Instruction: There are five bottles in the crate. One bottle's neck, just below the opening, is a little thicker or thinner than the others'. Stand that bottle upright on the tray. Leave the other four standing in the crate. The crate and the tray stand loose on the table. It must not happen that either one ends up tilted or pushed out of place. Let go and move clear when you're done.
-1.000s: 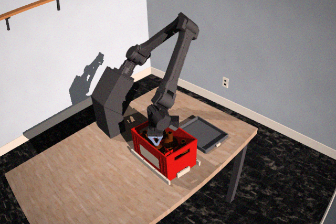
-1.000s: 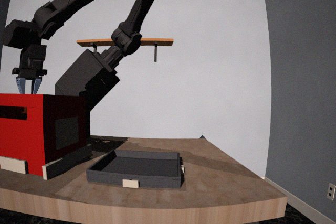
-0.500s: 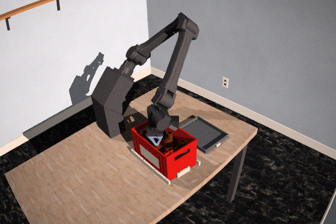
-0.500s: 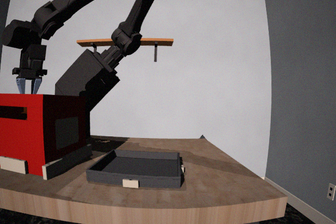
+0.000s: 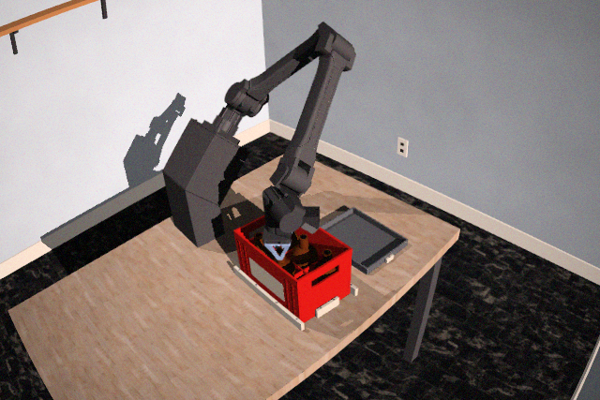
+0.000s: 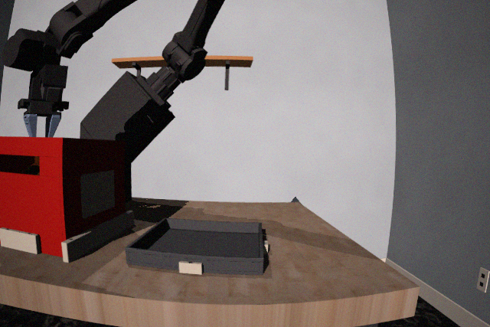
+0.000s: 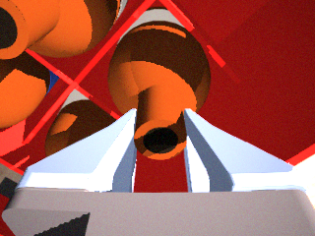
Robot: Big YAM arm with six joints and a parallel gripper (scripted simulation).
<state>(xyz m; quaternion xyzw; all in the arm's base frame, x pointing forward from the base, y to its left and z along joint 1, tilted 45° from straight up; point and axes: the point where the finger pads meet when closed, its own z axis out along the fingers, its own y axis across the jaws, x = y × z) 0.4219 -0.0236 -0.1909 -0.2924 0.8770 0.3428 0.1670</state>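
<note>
My gripper is now 40 mm to the right of the red crate and 70 mm above it. Round my hand: dark grey tray 20 mm ahead, 320 mm to the left, 140 mm below.
</note>
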